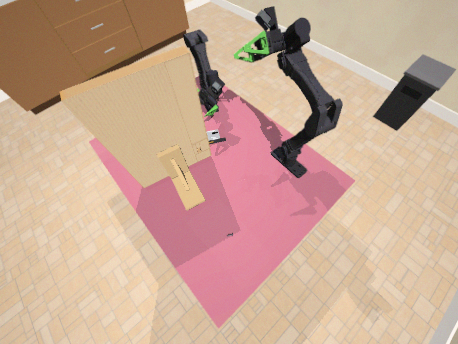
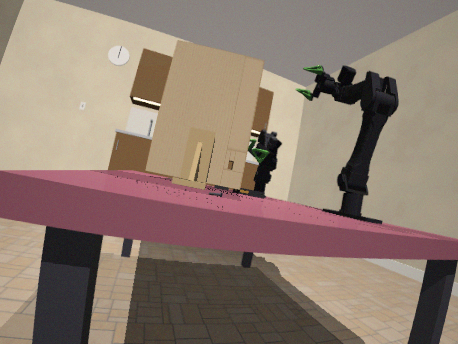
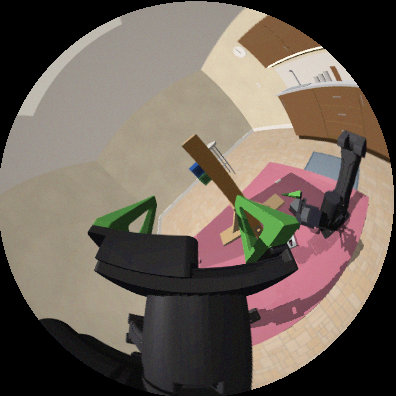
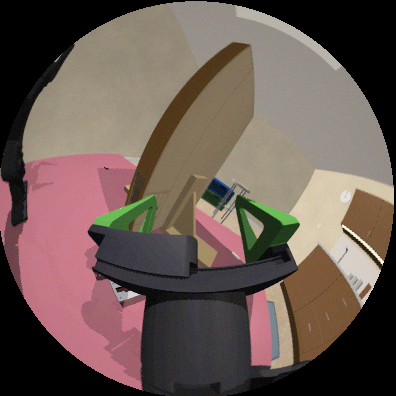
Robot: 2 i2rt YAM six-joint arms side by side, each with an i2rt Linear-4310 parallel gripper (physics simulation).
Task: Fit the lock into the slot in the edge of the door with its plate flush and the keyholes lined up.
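Frame: origin at the left arm's base, x right, y ahead, z up, level; metres.
Seen in the pictures: left gripper, fingertip midpoint: (image 1: pixel 238 53) (image 2: pixel 299 79) (image 3: pixel 195 199); right gripper, fingertip midpoint: (image 3: pixel 278 206) (image 4: pixel 195 198); left arm's base, origin of the base link: (image 1: pixel 288 162) (image 2: pixel 349 217).
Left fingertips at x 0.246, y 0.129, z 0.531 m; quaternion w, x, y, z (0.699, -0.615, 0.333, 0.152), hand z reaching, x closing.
Note:
Pixels of each thing's top centre, then the offset from my left fingertips to it. "spot": a spot on its surface instead.
- tall wooden door, middle of its top: (image 1: pixel 126 70) (image 3: pixel 187 138) (image 4: pixel 248 87) (image 2: pixel 221 52) dx +0.098, dy +0.340, dz +0.050 m
- lock, middle of its top: (image 4: pixel 127 277) (image 2: pixel 249 189) (image 3: pixel 286 240) (image 1: pixel 212 134) dx +0.146, dy +0.073, dz -0.505 m
- wooden support, surface spot: (image 2: pixel 187 182) spot: dx -0.128, dy +0.384, dz -0.520 m
- small dark piece, middle of its top: (image 1: pixel 229 234) (image 4: pixel 105 166) dx -0.339, dy +0.345, dz -0.521 m
The tall wooden door (image 1: pixel 145 110) (image 2: pixel 205 100) (image 3: pixel 215 165) (image 4: pixel 200 130) stands upright. A small keyhole opening (image 1: pixel 199 149) (image 2: pixel 231 165) shows low in its face, near the slotted edge. The lock (image 1: pixel 213 134) (image 3: pixel 291 242) (image 4: pixel 120 292), silver with a dark plate, lies on the table beside that edge, outside the slot. My right gripper (image 1: pixel 212 110) (image 2: pixel 255 149) (image 3: pixel 278 206) (image 4: pixel 195 198) is open and empty, low beside the door and above the lock's level. My left gripper (image 1: pixel 237 56) (image 2: pixel 301 80) (image 3: pixel 195 199) is open and empty, high above the table, away from the door.
A wooden support (image 1: pixel 192 197) (image 2: pixel 187 182) (image 3: pixel 230 235) braces the door's foot on the pink table top (image 1: pixel 270 215) (image 2: pixel 150 210). A small dark piece (image 1: pixel 230 234) (image 4: pixel 106 168) lies on the table. Brown cabinets (image 1: pixel 100 40) and a dark bin (image 1: pixel 412 95) stand beyond the table.

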